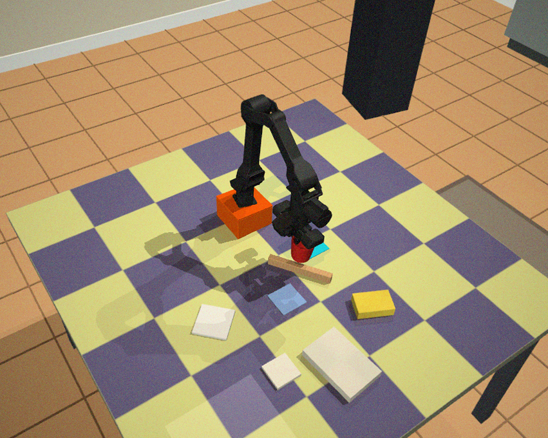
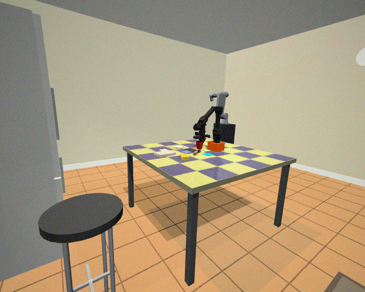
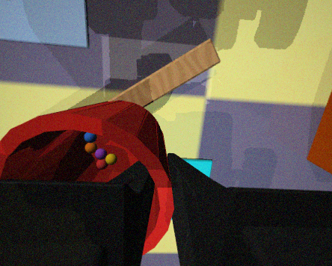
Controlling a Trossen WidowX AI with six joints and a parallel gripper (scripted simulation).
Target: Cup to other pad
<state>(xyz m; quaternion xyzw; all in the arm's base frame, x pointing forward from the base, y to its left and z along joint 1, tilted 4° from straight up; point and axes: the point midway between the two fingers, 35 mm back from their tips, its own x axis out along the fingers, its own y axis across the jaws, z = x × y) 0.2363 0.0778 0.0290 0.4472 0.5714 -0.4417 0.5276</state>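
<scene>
My gripper tip is 40 mm past the cyan pad, 80 mm to the right of it and 90 mm above it. Round my gripper tip: red cup (30 mm ahead, 10 mm to the left); light blue pad (130 mm ahead, 80 mm to the right, 90 mm below); wooden bar (50 mm ahead, 80 mm below).
</scene>
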